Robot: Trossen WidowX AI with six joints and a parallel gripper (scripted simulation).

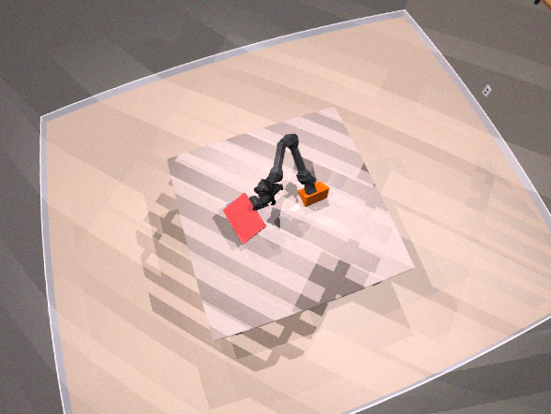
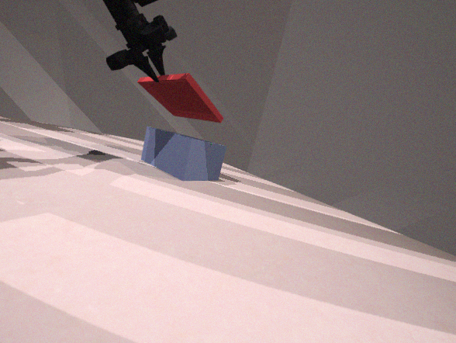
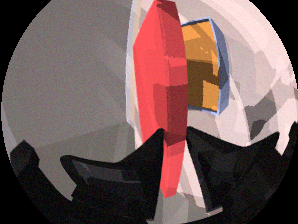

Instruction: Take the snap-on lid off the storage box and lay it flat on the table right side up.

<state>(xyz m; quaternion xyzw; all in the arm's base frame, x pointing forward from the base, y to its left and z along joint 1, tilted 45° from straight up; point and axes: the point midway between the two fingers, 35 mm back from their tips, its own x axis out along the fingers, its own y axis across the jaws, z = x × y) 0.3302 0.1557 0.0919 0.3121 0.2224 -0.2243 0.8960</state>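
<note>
The flat red lid is 70 mm ahead of my gripper tip, 30 mm below it and 20 mm to the left of it. Round my gripper tip: blue storage box (180 mm below, 80 mm ahead, 60 mm to the right).
</note>
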